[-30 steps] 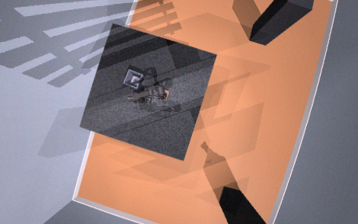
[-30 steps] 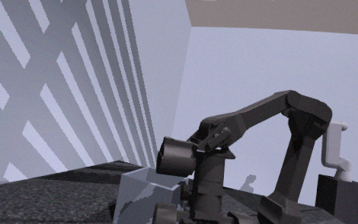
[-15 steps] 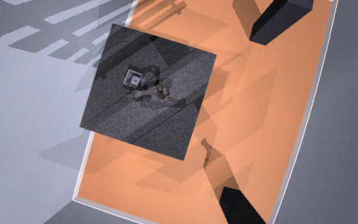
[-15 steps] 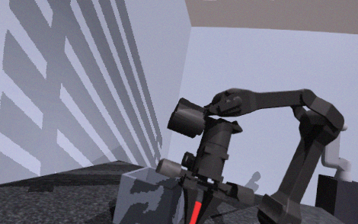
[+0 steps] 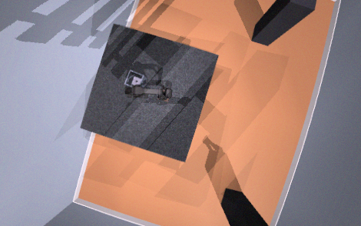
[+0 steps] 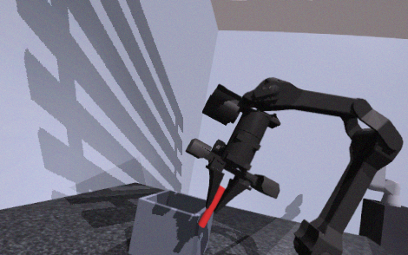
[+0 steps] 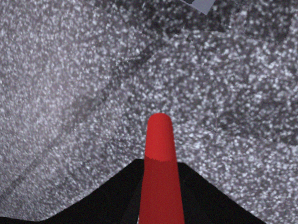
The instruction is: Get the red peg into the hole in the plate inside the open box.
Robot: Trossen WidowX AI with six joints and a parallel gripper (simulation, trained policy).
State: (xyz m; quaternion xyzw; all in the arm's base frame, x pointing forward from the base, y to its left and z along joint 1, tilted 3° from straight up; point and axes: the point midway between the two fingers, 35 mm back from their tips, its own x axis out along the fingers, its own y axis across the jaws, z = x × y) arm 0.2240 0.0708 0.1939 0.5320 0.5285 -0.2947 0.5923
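The pale plate lies 10 cm ahead of my gripper tip, 16 cm to the right of it and 13 cm below it. Round my gripper tip: red peg: 1 cm to the right, 1 cm above.
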